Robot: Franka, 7 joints.
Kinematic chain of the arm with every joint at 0, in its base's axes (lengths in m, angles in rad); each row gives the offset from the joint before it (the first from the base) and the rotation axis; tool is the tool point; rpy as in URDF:
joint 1: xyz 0 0 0.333 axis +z
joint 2: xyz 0 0 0 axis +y
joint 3: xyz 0 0 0.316 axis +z
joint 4: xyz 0.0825 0 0 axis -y
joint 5: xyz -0.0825 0 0.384 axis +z
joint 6: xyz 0 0 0 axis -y
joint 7: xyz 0.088 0 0 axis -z
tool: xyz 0 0 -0.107 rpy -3.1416 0 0
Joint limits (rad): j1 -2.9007..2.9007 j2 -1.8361..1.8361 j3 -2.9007..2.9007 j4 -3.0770..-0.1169 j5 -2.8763..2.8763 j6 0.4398..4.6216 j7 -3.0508..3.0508
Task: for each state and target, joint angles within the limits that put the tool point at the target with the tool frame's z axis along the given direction. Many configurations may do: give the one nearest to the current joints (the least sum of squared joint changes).
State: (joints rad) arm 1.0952 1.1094 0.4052 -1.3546 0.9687 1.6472 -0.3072
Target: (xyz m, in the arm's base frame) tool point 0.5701 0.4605 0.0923 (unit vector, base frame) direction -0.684 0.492 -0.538
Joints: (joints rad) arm 0.5437 1.2614 0.0515 -0.9234 0.8554 1.6418 -0.3072
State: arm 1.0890 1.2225 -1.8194 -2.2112 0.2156 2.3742 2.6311
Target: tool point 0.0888 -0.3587 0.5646 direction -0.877 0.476 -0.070
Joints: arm 0.2886 1.4601 -2.0474 -2.2406 -0.3379 1.5220 2.6311
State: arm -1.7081 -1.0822 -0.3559 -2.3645 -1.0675 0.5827 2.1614
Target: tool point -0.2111 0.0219 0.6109 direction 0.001 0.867 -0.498
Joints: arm -1.8033 -1.1719 -0.3109 -2.4606 -1.2004 0.4794 2.1614
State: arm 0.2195 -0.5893 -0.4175 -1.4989 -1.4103 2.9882 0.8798
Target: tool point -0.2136 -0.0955 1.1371 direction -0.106 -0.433 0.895
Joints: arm 0.0452 -0.6343 -0.4970 -0.6209 -1.5114 2.9691 0.8798
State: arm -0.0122 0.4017 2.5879 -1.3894 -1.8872 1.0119 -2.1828
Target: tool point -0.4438 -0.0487 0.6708 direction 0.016 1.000 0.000
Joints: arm 0.7019 0.2655 2.9007 -1.9737 -1.5567 1.0821 -2.1828
